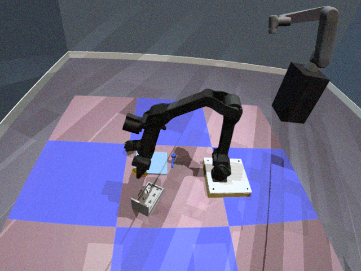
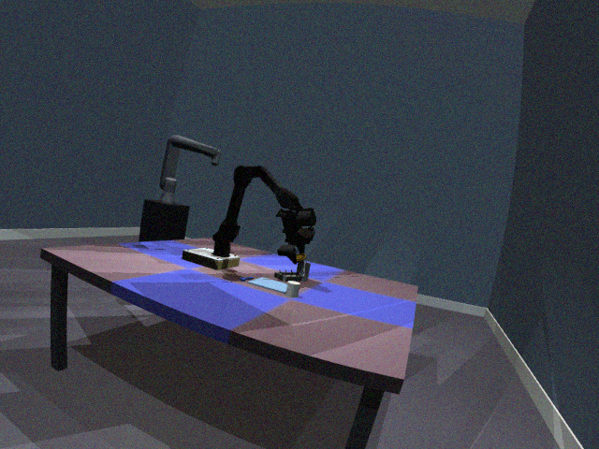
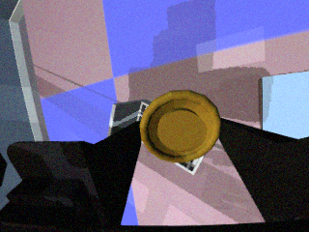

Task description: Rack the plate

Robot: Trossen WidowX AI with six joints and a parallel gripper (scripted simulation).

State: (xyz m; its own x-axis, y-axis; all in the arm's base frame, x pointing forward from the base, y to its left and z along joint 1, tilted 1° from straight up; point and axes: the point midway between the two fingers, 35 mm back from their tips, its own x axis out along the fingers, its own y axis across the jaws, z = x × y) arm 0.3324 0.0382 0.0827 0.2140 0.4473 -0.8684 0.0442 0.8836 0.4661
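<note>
The grey dish rack lies 4 cm behind my gripper tip, 5 cm to the left of it and 8 cm below it. Round my gripper tip: yellow plate (1 cm above); then cream cup (7 cm ahead, 21 cm to the right, 7 cm below); then light blue mat (4 cm behind, 14 cm to the right, 10 cm below).
</note>
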